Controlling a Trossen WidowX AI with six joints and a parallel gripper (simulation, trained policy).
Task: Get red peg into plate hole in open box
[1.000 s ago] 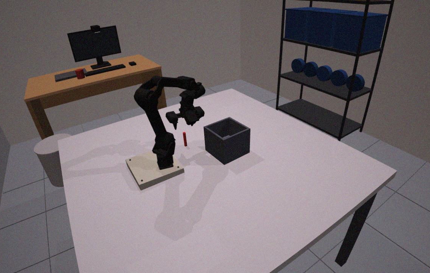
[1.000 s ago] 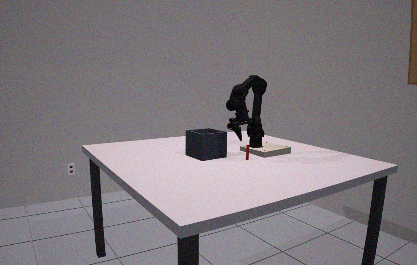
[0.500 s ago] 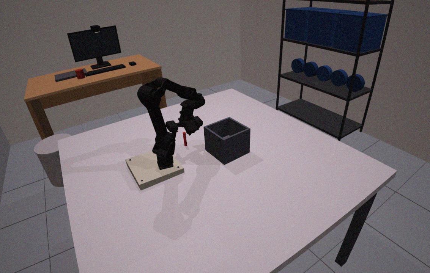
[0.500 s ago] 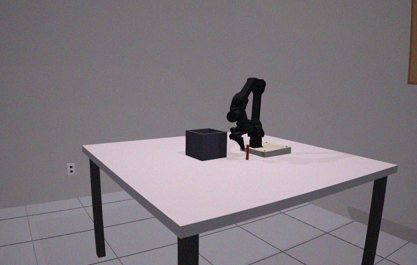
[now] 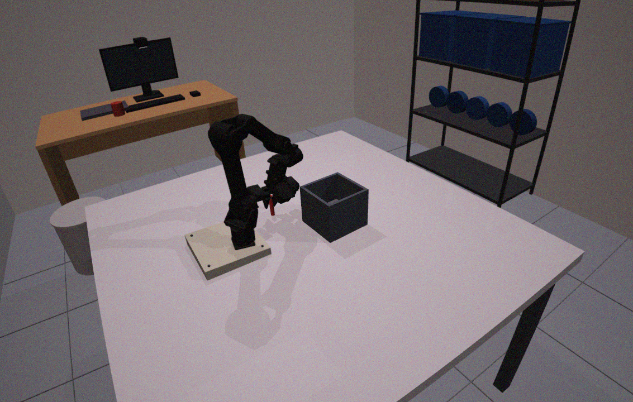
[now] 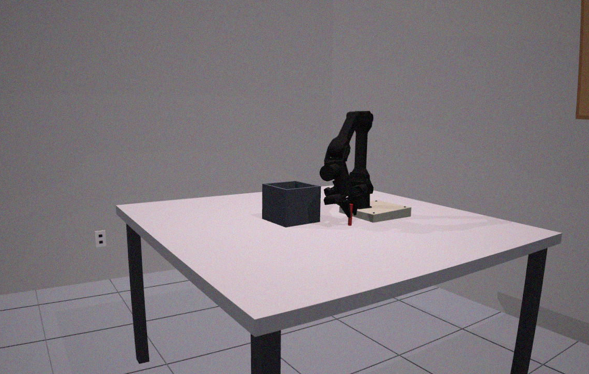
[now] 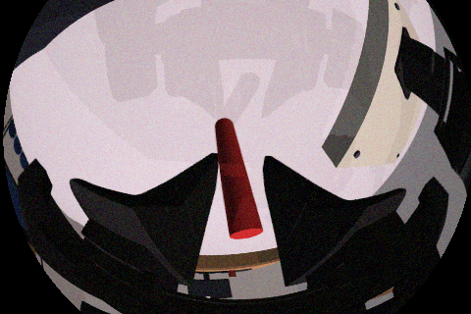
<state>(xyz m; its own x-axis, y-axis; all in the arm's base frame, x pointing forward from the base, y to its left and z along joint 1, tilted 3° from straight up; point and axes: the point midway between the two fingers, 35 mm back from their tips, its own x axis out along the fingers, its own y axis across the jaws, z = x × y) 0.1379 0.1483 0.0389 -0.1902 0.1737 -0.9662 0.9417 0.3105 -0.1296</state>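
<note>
Right now the pale plate is 19 cm ahead of my gripper tip, 15 cm to the right of it and 1 cm above it. The rest, counted from my gripper tip: red peg 1 cm ahead, 1 cm above.
</note>
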